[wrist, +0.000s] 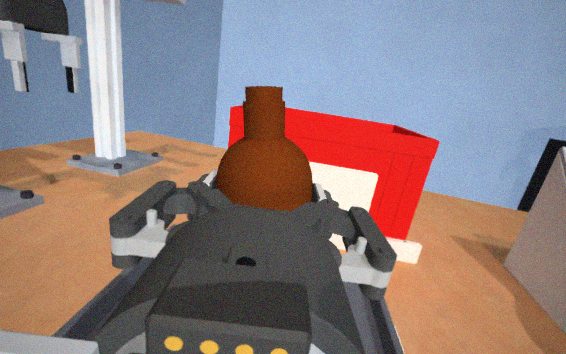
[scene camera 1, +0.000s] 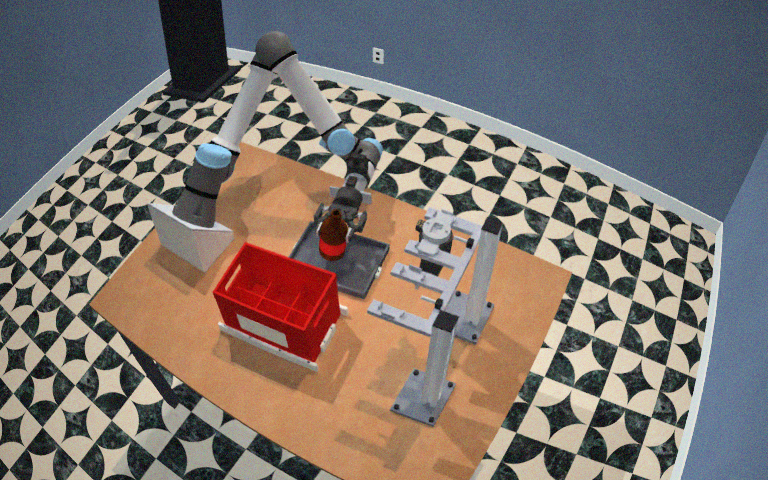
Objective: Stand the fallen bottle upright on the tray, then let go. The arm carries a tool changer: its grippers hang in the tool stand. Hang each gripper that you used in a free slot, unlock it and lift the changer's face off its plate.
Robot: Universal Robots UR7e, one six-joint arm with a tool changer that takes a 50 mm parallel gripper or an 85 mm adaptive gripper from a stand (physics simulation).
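Seen in the pictures: hand at its tool point: (scene camera 1: 351,191); arm's base at its link origin: (scene camera 1: 192,219).
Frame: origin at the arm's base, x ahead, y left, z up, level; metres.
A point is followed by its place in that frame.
Observation:
The brown bottle with a red band (scene camera 1: 332,247) @[x 0.448, y 0.094, z -0.011 m] (wrist: 264,172) @[x 0.432, y 0.161, z 0.034 m] is upright, its neck up, over the left back part of the dark grey tray (scene camera 1: 362,268) @[x 0.513, y 0.138, z -0.115 m] (wrist: 95,305) @[x 0.549, y 0.177, z -0.096 m]. Its base is at the tray floor; whether it touches is hard to tell. My adaptive gripper (scene camera 1: 334,230) (wrist: 265,194) is shut on the bottle, reaching in from behind, with a finger on each side of the body. The lower bottle is hidden behind the gripper in the wrist view. The tool stand (scene camera 1: 484,271) @[x 0.865, y 0.077, z 0.120 m] (wrist: 106,80) @[x 0.835, y -0.162, z 0.055 m] is right of the tray. Its arms nearer the camera (scene camera 1: 421,277) @[x 0.760, y -0.077, z 0.222 m] show no gripper.
Another gripper (scene camera 1: 434,257) (wrist: 37,15) hangs in the stand's back slot. A red crate (scene camera 1: 271,316) @[x 0.443, y -0.214, z 0.055 m] (wrist: 400,195) @[x 0.279, y -0.039, z -0.025 m] with compartments stands in front of the tray, in white rails (scene camera 1: 266,346) @[x 0.407, y -0.229, z -0.091 m]. A second stand post (scene camera 1: 438,362) @[x 0.859, y -0.203, z 0.124 m] rises at the front right.

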